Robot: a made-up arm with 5 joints. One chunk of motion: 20 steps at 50 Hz.
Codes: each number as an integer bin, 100 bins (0 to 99) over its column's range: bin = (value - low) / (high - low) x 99, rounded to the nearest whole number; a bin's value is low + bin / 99 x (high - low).
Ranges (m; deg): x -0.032..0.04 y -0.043..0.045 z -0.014..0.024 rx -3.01..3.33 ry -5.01..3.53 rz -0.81..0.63
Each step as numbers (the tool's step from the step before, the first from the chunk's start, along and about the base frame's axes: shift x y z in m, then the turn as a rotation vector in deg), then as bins.
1 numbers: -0.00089 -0.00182 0.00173 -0.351 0.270 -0.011
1 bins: 43 46 41 42 61 55
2 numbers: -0.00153 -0.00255 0.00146 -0.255 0.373 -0.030
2 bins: 42 46 40 43 62 54
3 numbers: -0.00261 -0.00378 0.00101 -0.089 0.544 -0.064
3 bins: 40 44 39 46 64 51
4 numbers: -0.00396 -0.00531 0.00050 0.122 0.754 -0.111
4 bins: 39 42 38 49 67 48
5 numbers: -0.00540 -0.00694 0.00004 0.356 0.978 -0.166
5 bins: 37 41 37 53 69 44
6 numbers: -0.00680 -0.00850 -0.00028 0.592 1.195 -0.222
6 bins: 35 39 36 56 72 40
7 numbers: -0.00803 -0.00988 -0.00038 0.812 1.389 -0.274
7 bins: 33 37 35 60 74 37
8 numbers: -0.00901 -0.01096 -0.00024 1.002 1.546 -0.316
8 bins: 32 36 36 63 76 34
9 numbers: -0.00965 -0.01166 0.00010 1.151 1.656 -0.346
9 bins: 31 35 37 65 77 32
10 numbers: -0.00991 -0.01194 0.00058 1.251 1.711 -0.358
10 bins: 30 35 38 67 78 31
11 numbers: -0.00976 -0.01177 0.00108 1.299 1.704 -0.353
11 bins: 31 35 39 67 78 31
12 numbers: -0.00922 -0.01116 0.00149 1.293 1.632 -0.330
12 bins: 31 36 40 67 77 33
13 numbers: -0.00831 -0.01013 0.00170 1.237 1.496 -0.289
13 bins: 33 37 41 66 75 36
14 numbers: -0.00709 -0.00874 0.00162 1.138 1.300 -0.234
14 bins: 34 39 41 65 73 40
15 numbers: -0.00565 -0.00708 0.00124 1.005 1.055 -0.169
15 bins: 36 40 40 63 70 44
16 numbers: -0.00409 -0.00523 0.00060 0.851 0.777 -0.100
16 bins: 38 42 38 60 67 49
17 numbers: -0.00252 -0.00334 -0.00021 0.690 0.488 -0.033
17 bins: 41 45 36 58 64 53
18 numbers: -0.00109 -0.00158 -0.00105 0.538 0.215 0.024
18 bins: 43 47 34 55 61 57
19 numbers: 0.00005 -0.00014 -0.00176 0.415 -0.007 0.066
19 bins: 44 48 32 53 58 60
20 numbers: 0.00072 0.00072 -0.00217 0.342 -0.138 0.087
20 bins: 45 49 31 52 56 62
